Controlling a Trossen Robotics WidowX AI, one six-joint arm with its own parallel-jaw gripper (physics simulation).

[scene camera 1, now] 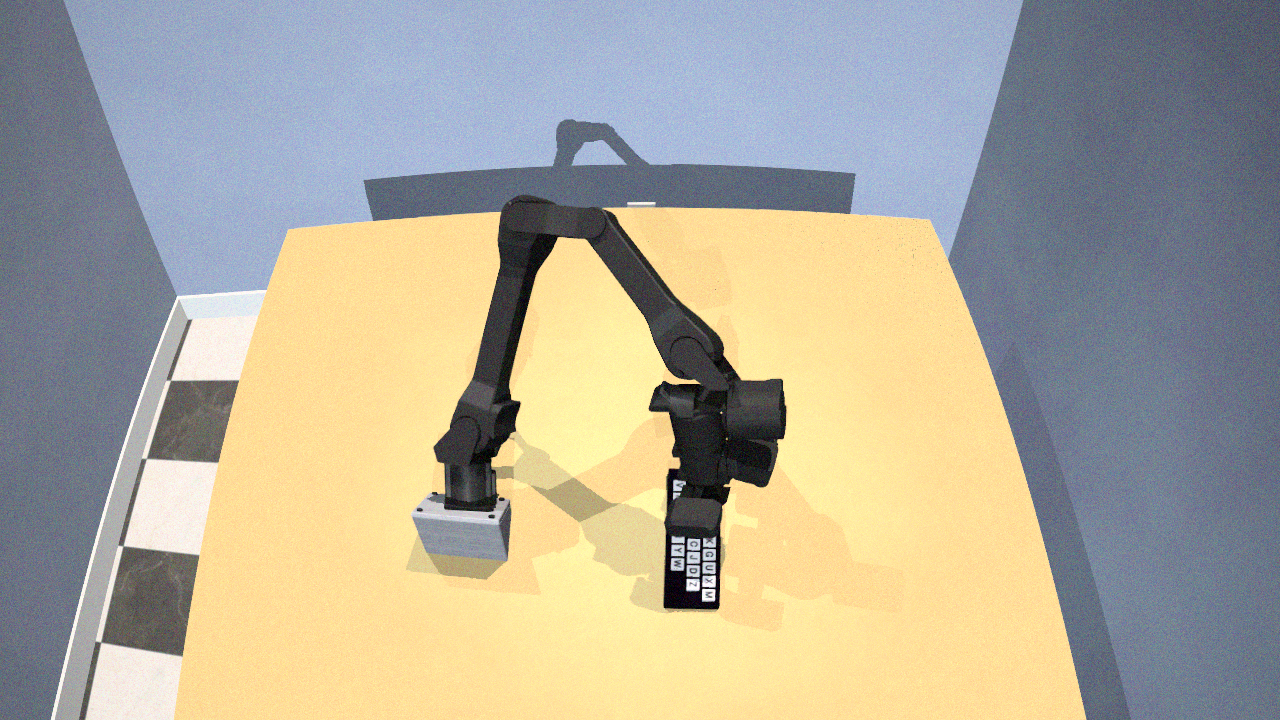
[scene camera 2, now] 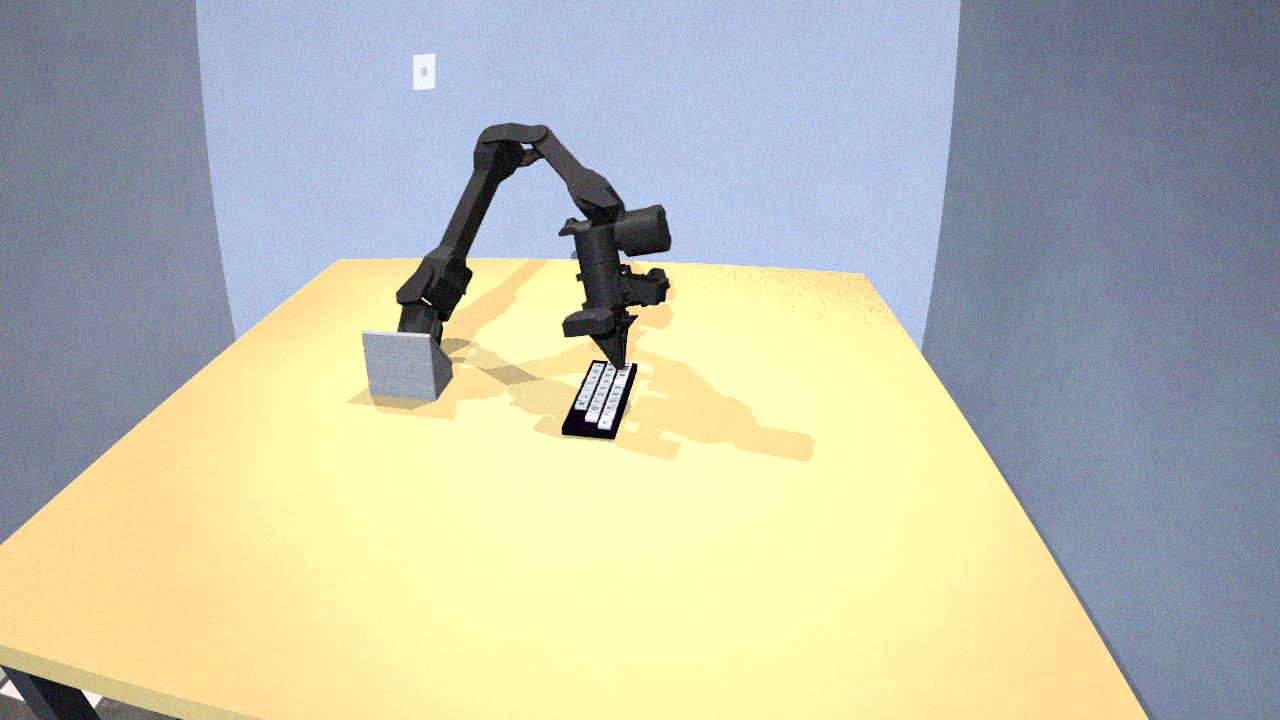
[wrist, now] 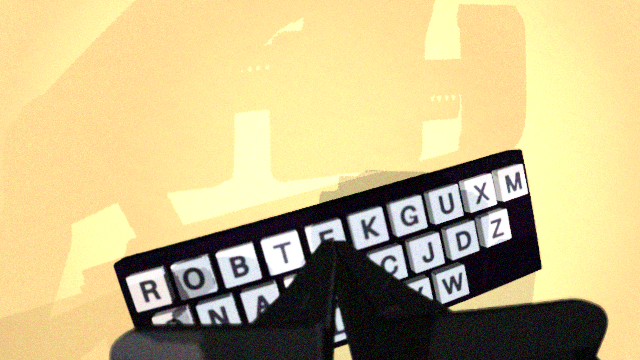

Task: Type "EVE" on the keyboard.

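Pixels of known places: gripper, fingertip midpoint: [scene camera 2: 620, 369] [wrist: 332, 251]; arm's base at its link origin: [scene camera 1: 468, 504] [scene camera 2: 414, 348].
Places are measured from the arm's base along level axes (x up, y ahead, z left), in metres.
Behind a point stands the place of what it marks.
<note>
The black keyboard [scene camera 1: 677, 591] @(z -0.123, x -0.047, y 0.258 m) [scene camera 2: 588, 429] @(z -0.145, x -0.047, y 0.275 m) [wrist: 525, 235] @(z -0.136, x -0.047, y 0.263 m) with white letter keys lies on the table. My gripper [scene camera 2: 621, 366] @(z -0.031, x -0.014, y 0.315 m) [wrist: 332, 251] @(z -0.031, x -0.014, y 0.315 m) is shut and empty, pointing down at the keyboard. In the wrist view its tips cover the lower part of the E key [wrist: 326, 231] @(z -0.034, x -0.042, y 0.316 m), in the top row between the T key [wrist: 284, 252] @(z -0.013, x -0.042, y 0.315 m) and the K key [wrist: 369, 227] @(z -0.053, x -0.042, y 0.309 m). The tips are at or very close above that key; contact cannot be told. The V key is hidden behind the fingers in the wrist view. In the first scene view the fingertips are hidden by the gripper's body.
The arm's grey base block [scene camera 1: 462, 534] @(z -0.050, x 0.008, y -0.009 m) [scene camera 2: 400, 365] @(z -0.049, x -0.005, y -0.010 m) stands on the yellow table [scene camera 1: 358, 644] @(z -0.188, x -0.060, y -0.174 m) [scene camera 2: 447, 555] @(z -0.401, x -0.060, y 0.134 m), left of the keyboard. The arm arches from it over the table. Walls rise behind and on both sides. A white switch plate [scene camera 2: 424, 71] is on the back wall.
</note>
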